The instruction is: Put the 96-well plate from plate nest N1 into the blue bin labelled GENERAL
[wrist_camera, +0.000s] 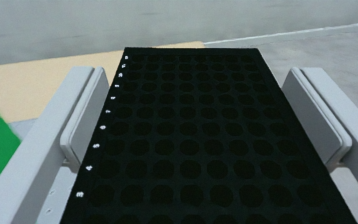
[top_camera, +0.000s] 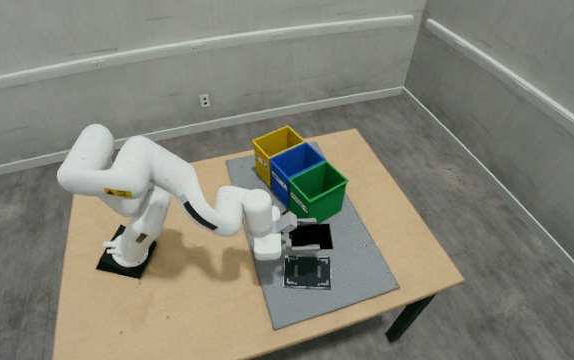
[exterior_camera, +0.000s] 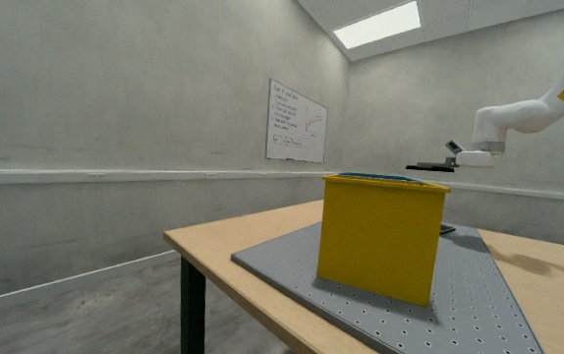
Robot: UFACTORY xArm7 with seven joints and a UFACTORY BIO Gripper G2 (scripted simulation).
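My gripper is now 35 cm to the right of the blue bin, 13 cm above it and 12 cm short of it. The rest, counted from my hand: green bin (23 cm to the left, 14 cm ahead, 13 cm below); then plate nest N1 (22 cm below, 1 cm to the right); then black 96-well plate (1 cm below).
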